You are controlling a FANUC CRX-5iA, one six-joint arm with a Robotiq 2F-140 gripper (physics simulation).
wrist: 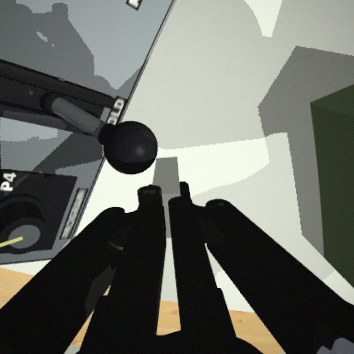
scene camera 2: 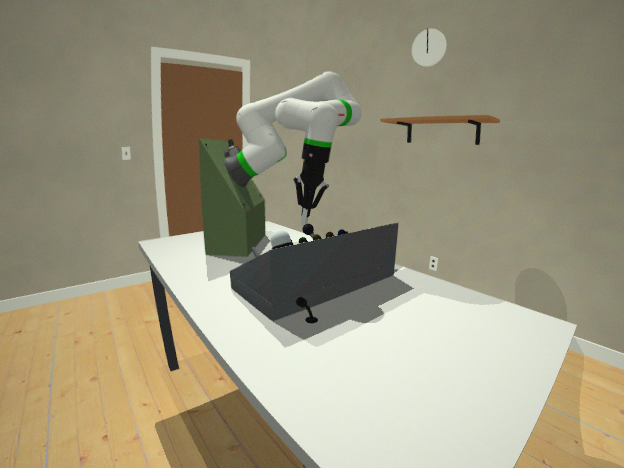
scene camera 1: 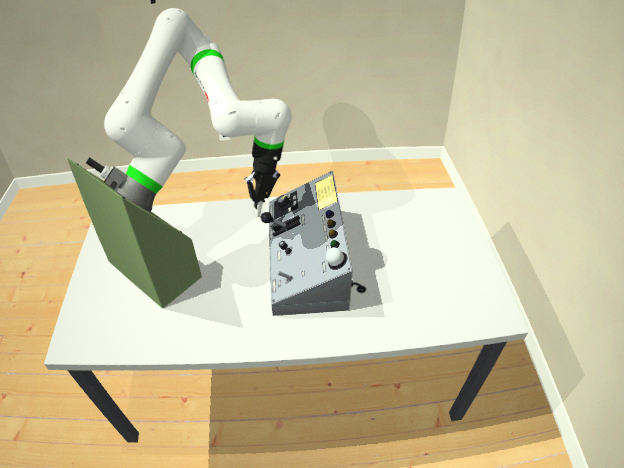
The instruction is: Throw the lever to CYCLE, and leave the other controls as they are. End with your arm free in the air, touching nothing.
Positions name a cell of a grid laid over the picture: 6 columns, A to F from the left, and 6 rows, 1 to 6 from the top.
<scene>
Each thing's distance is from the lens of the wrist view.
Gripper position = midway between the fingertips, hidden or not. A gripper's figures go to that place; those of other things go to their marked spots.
gripper (wrist: C3): 0.21 m
lever (wrist: C3): 0.18 m
</scene>
